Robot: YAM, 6 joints.
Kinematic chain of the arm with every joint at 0, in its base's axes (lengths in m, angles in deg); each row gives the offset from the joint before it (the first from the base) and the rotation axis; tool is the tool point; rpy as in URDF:
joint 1: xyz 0 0 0.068 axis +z
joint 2: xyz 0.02 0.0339 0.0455 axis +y
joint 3: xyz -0.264 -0.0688 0 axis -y
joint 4: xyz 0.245 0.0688 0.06 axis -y
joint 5: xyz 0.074 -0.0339 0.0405 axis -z
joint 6: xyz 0.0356 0 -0.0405 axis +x
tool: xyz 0 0 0 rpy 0 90 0
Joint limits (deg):
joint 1: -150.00..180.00
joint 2: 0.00..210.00
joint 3: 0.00..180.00
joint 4: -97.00..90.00
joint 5: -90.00..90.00
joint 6: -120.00..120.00
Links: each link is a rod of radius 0.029 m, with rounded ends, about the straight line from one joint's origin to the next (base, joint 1, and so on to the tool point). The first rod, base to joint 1, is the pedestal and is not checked.
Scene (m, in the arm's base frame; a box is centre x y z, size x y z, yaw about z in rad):
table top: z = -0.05
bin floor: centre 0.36 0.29 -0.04 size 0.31 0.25 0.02 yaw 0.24
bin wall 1: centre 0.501 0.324 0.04 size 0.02 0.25 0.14 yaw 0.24
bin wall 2: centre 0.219 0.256 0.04 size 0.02 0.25 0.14 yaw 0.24
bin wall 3: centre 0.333 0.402 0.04 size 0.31 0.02 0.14 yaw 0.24
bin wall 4: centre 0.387 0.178 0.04 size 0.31 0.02 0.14 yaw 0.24
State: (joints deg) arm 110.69 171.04 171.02 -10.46 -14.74 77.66
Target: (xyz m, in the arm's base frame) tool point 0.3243 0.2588 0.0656
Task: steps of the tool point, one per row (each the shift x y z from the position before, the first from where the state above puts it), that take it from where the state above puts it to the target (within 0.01 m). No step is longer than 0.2 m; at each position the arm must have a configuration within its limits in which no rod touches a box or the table.
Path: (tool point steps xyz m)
1: 0.1580 0.0227 0.0092
2: 0.1521 -0.0329 0.0087
3: 0.1258 -0.0805 0.0080
4: 0.0845 -0.1129 0.0073
5: 0.0358 -0.1260 0.0060
6: 0.0072 0.0055 -0.0848
7: -0.0072 -0.0055 -0.0836

